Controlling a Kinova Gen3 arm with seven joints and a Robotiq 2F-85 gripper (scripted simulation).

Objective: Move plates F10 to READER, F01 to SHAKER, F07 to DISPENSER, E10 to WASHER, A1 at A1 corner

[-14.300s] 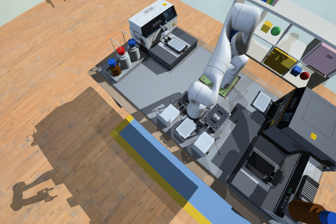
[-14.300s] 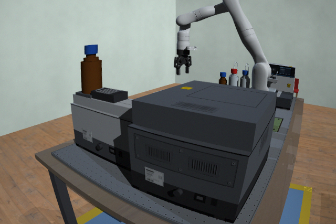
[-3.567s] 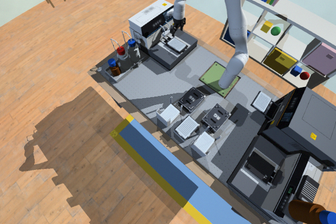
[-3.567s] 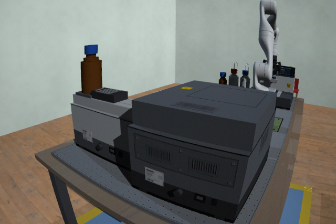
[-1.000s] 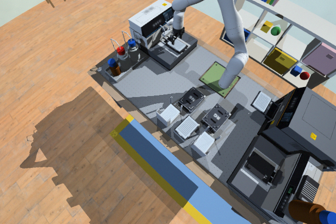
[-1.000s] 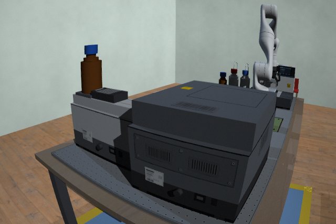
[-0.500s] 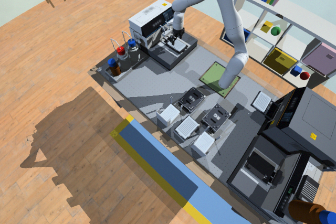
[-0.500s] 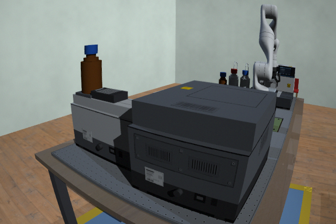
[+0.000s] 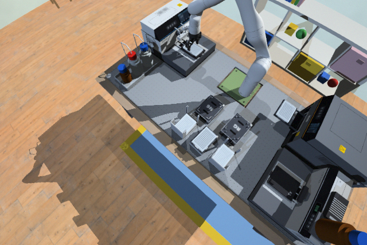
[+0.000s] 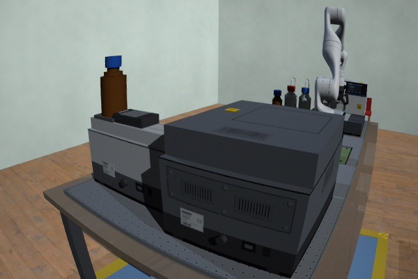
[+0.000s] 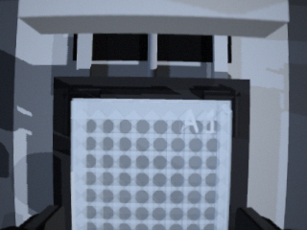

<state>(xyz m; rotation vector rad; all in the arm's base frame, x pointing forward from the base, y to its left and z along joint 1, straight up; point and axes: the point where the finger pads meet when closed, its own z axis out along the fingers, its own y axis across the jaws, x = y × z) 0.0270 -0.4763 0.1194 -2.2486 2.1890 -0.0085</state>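
My hand is 5 cm to the left of the A1 mark, 3 cm past it and 3 cm above it. Round my hand: washer: 25 cm to the right, 2 cm below, 1 cm ahead; tall brown bottle: 114 cm to the left, 45 cm ahead, 17 cm above.
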